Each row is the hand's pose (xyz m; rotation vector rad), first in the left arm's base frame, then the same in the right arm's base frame.
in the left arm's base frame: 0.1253 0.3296 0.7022 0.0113 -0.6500 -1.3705
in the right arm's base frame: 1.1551 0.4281 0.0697 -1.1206 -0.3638 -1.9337
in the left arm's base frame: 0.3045 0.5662 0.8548 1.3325 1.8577 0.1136
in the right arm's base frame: 1.4783 0.4202 -0.0130 1.8953 1.4185 -1.2064
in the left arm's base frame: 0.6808 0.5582 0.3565 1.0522 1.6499 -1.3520
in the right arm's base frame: 1.3110 0.0765 -0.5068 -1.1909 -1.1361 2.5945
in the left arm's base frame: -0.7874 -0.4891 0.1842 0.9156 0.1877 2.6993
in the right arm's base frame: -0.0877 0.6986 0.4621 1.2879 0.3253 1.4290
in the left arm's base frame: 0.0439 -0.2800 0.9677 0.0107 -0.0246 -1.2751
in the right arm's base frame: 0.9301 0.1702 0.6455 -0.8370 0.2962 -2.1069
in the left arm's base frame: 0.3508 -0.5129 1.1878 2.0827 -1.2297 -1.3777
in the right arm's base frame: 1.0742 -0.2017 0.8399 0.6751 -1.9913 -1.7252
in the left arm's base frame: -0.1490 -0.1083 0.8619 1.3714 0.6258 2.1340
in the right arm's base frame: 0.8762 0.4198 0.5330 1.6534 0.4728 0.8045
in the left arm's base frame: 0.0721 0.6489 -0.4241 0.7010 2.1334 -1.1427
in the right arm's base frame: 0.5743 0.5880 -0.9355 -1.1010 -1.6461 2.1059
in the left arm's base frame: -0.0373 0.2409 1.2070 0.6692 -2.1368 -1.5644
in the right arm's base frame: 1.3645 0.5412 0.5519 -0.9439 -2.1845 -1.3373
